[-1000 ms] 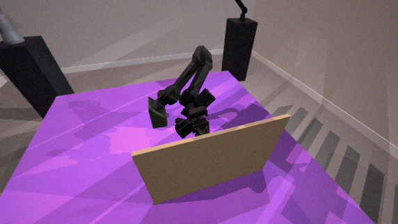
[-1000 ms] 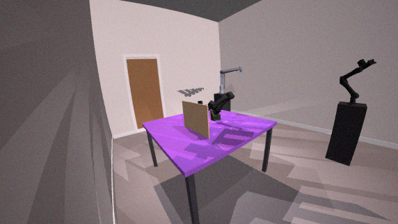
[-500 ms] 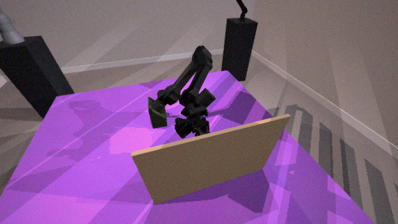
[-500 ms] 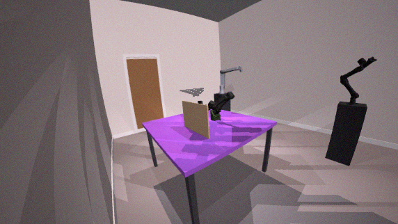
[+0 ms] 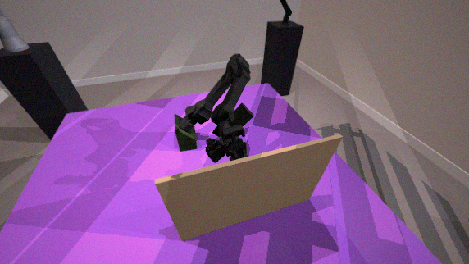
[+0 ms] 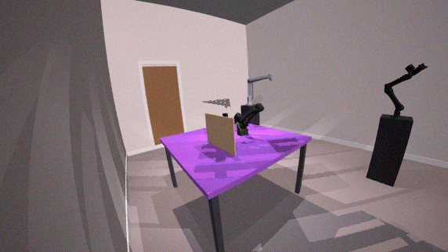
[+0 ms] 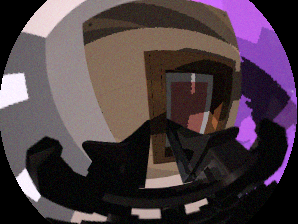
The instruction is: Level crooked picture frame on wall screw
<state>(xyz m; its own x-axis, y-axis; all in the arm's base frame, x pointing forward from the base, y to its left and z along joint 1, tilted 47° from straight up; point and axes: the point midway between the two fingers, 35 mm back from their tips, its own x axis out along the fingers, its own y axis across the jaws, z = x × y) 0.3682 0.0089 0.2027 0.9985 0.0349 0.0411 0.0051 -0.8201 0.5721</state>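
The picture frame is 5 cm below my gripper tip, 1 cm to the left of it and 1 cm ahead of it. The rest, counted from my gripper tip: wall panel: 7 cm below, 2 cm to the left, 2 cm ahead.
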